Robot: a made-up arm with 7 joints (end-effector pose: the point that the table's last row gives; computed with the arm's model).
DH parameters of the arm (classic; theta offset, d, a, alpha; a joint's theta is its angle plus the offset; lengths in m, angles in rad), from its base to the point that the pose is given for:
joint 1: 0 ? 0 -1.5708
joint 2: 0 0 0 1.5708
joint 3: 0 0.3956 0.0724 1.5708
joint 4: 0 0 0.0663 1.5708
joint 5: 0 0.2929 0 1.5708
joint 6: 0 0 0.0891 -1.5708
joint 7: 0 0.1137 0 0
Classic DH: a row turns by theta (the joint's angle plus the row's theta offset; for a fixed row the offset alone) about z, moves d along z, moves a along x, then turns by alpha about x.
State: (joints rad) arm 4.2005 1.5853 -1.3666 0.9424 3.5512 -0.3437 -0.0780
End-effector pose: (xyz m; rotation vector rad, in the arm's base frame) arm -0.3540 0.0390 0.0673 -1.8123 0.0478 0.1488
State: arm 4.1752 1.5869 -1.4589 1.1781 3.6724 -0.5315 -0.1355
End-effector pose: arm -0.4221 0.0004 0.0742 -1.8956 0.0858 0.2555
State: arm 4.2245 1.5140 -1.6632 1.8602 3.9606 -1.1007 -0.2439
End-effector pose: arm -0.5119 -0.2325 0.1399 -2.2672 -0.2097 0.4595
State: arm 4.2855 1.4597 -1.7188 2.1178 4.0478 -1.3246 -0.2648
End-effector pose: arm -0.4767 -0.3415 0.1818 -2.3738 -0.4766 0.4632
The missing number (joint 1, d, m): 0.1869
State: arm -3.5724 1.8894 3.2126 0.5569 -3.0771 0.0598 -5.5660
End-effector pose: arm -0.1007 0.0737 0.4368 0.3184 0.5551 0.2946
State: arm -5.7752 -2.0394 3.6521 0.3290 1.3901 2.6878 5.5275
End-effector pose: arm -0.0111 -0.2386 0.0101 1.4117 -0.5643 -0.7791
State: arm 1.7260 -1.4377 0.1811 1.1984 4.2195 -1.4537 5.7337
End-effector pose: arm -0.1107 -0.3080 0.4816 -2.2880 0.1585 1.6614
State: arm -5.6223 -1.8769 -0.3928 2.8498 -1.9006 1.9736 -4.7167
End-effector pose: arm -0.4723 -0.5511 -0.0321 0.6708 2.0860 0.0490
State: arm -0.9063 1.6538 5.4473 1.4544 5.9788 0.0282 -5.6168
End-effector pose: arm 0.0104 -0.5819 -0.2046 1.8582 -1.4045 -0.5384
